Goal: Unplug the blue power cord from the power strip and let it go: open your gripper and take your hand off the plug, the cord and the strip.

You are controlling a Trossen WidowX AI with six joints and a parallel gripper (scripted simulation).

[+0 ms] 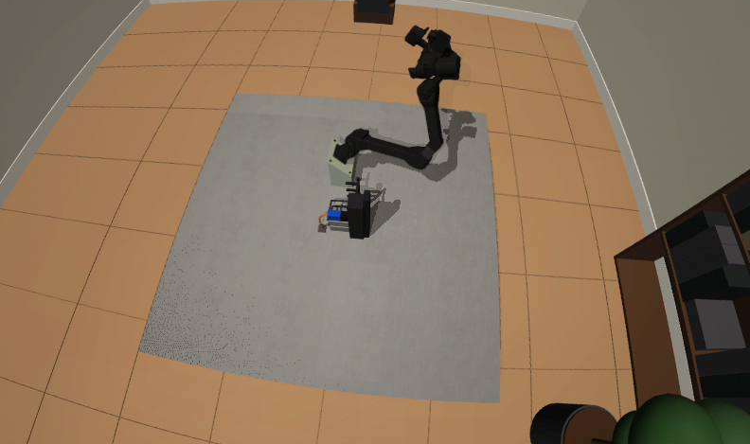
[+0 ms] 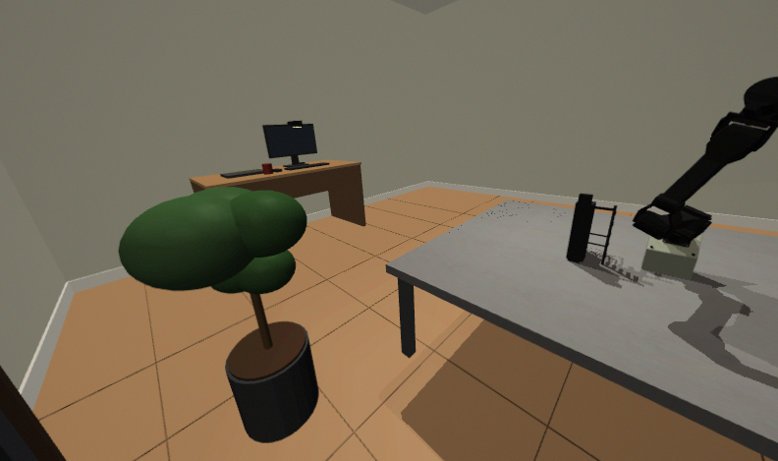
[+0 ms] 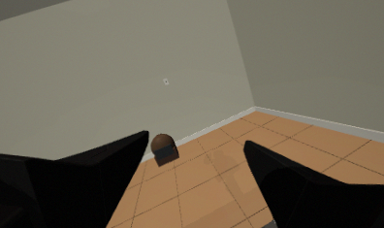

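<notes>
Right now my gripper tip is 50 cm short of the blue plug, 26 cm to the left of it and 42 cm above it.
</notes>
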